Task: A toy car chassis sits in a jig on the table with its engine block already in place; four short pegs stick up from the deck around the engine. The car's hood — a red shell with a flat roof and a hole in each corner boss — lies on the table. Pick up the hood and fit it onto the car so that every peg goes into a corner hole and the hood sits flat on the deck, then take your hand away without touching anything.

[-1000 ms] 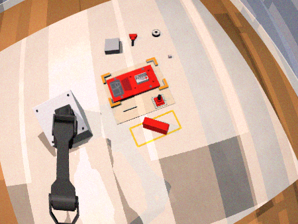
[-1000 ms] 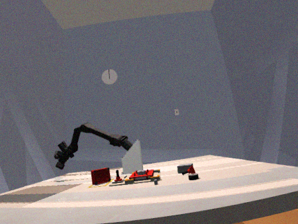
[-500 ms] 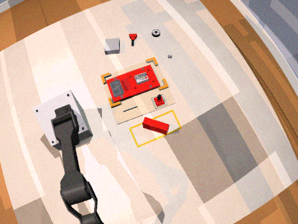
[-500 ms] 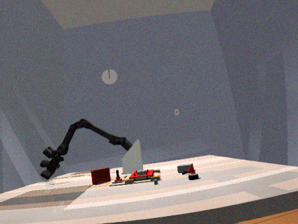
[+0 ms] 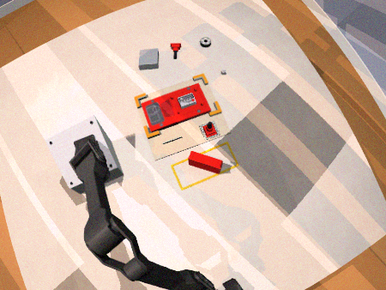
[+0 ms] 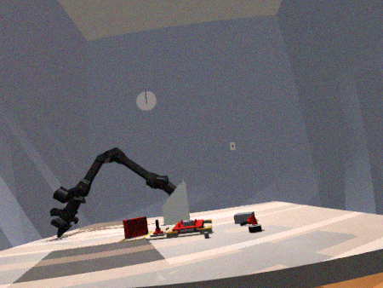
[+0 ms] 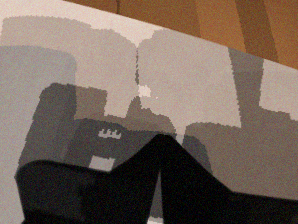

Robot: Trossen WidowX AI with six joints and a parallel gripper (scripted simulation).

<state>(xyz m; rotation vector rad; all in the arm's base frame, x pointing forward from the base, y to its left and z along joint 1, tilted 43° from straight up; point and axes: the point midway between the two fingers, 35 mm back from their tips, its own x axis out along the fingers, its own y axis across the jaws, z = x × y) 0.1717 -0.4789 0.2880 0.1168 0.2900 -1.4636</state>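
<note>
Right now the red hood is 440 mm to the left of my gripper tip, 140 mm ahead of it and 30 mm above it. The rest, counted from my gripper tip: grey engine block 660 mm to the left, 160 mm ahead, 20 mm above; then dark wheel 870 mm to the left, 320 mm ahead, 10 mm above; then orange-cornered jig 640 mm to the left, 140 mm ahead, 10 mm above.
</note>
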